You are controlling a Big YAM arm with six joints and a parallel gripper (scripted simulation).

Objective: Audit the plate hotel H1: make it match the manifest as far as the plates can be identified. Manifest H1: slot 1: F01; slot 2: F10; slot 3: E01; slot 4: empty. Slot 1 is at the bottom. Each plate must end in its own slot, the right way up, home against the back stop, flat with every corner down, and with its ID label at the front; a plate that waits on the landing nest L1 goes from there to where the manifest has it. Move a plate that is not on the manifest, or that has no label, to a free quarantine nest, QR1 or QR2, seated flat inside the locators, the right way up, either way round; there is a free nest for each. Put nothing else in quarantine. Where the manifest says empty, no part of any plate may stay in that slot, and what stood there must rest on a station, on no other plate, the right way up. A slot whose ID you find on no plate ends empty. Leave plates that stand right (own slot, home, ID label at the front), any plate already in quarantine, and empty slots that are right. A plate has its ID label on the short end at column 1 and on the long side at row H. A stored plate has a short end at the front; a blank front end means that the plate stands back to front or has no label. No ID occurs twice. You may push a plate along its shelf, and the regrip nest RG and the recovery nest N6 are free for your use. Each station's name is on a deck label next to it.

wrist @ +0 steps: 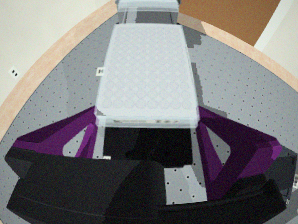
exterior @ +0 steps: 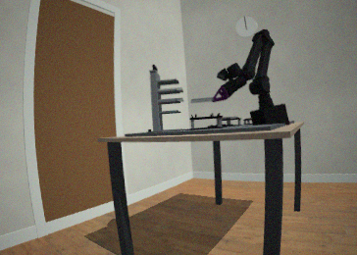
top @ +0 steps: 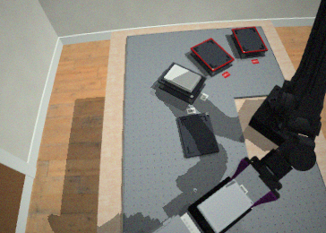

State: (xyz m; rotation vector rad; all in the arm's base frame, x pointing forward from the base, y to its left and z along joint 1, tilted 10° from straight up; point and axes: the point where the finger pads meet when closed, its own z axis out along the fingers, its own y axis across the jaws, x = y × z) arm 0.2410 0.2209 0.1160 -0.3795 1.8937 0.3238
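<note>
Now: the pale plate 5 cm ahead of my hand and 2 cm to the left of it. Also, from my hand: plate hotel: 28 cm ahead, 12 cm to the left, 1 cm above; then H1 deck label: 12 cm ahead, 16 cm to the left, 15 cm below; then black nest: 5 cm ahead, 2 cm to the left, 9 cm below.
</note>
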